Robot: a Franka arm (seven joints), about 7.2 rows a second.
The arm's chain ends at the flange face. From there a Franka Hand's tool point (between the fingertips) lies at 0.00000 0.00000 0.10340 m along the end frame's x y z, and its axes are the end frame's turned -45 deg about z.
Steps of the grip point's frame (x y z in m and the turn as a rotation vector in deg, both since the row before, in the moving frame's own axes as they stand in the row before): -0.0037, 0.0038, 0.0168, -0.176, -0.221, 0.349; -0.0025, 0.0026, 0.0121, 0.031, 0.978, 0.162; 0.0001, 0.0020, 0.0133, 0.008, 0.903, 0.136; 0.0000, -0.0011, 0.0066, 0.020, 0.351, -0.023; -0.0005, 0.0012, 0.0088, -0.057, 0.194, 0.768; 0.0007, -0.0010, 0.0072, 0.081, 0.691, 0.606; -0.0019, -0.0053, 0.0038, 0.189, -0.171, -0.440; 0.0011, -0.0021, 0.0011, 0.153, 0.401, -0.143; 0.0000, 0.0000, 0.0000, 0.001, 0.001, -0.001
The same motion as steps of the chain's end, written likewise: 0.0001, 0.0048, 0.0168, -0.281, -0.032, 0.349; -0.0011, 0.0049, 0.0121, 0.713, 0.670, 0.162; 0.0003, 0.0025, 0.0133, 0.644, 0.633, 0.136; -0.0012, -0.0003, 0.0066, 0.262, 0.234, -0.023; 0.0002, 0.0014, 0.0088, 0.097, 0.177, 0.768; -0.0010, -0.0002, 0.0072, 0.546, 0.431, 0.606; -0.0046, -0.0024, 0.0038, 0.013, -0.255, -0.440; -0.0010, -0.0016, 0.0011, 0.392, 0.175, -0.143; 0.0000, 0.0000, 0.0000, 0.001, 0.000, -0.001
